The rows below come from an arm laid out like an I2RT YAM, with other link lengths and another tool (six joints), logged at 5 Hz.
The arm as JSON. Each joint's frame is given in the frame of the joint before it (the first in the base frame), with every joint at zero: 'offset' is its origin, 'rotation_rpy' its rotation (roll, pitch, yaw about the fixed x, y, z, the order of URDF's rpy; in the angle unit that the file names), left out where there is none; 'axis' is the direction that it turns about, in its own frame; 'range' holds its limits. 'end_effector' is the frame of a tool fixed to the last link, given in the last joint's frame.
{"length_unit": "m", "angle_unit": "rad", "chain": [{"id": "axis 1", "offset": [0.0, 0.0, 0.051], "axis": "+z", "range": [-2.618, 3.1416]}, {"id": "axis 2", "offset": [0.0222, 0.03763, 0.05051], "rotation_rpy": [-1.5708, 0.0, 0.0], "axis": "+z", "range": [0.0, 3.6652]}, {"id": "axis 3", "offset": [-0.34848, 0.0, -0.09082], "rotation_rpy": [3.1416, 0.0, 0.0], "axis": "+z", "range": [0.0, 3.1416]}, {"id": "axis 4", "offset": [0.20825, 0.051, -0.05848], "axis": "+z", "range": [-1.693, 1.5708]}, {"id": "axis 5", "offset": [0.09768, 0.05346, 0.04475], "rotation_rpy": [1.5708, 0.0, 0.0], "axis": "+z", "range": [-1.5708, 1.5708]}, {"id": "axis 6", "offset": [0.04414, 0.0, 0.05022], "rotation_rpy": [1.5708, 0.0, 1.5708], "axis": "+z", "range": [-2.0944, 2.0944]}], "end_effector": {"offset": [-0.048, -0.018, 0.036], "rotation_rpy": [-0.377, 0.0, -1.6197]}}
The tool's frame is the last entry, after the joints.
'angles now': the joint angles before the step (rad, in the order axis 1, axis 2, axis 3, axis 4, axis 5, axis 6). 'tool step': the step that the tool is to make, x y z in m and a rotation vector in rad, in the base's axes. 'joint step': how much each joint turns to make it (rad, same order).
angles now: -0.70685, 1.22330, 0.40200, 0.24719, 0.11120, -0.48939
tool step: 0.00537, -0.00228, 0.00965, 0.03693, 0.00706, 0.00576
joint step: 0.00078, 0.00350, 0.07331, -0.10089, -0.01721, 0.01686
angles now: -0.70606, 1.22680, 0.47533, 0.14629, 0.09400, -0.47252
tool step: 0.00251, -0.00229, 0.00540, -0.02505, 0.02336, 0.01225
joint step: 0.00515, 0.00016, 0.03621, -0.03440, 0.01360, -0.03235
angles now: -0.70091, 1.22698, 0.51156, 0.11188, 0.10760, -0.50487
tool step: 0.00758, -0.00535, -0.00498, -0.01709, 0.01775, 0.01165
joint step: 0.00739, 0.04305, -0.00230, 0.04527, 0.01040, -0.02273
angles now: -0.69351, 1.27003, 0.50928, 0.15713, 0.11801, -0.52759
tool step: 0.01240, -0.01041, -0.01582, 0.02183, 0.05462, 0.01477
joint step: 0.00014, 0.09742, 0.01084, 0.03336, -0.00114, -0.02342
